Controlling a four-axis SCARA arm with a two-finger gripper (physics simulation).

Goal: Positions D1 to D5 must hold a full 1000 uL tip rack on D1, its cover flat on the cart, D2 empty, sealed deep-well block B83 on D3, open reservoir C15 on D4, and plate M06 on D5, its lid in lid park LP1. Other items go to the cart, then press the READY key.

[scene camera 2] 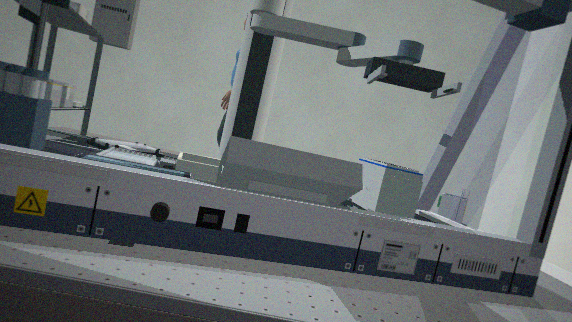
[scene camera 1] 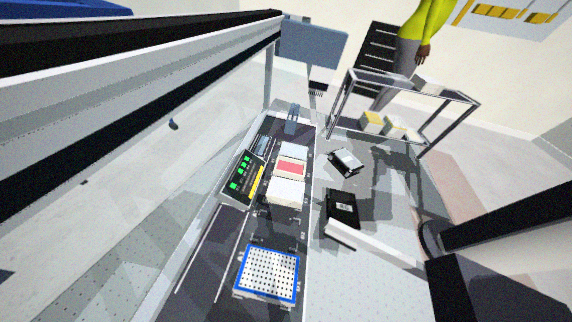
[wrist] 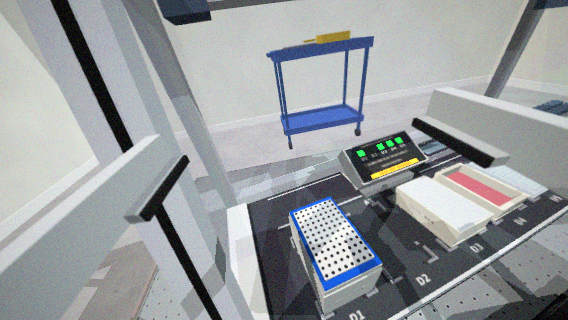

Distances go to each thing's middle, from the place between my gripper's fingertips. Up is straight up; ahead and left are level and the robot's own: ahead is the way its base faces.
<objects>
My hand is 400 mm to the left of the red-filled reservoir (wrist: 500,199), 270 mm above it and 110 mm short of it. From my hand the other things lie so: clear well plate (wrist: 503,174) (520 mm to the right, 280 mm below, 130 mm ahead).
</objects>
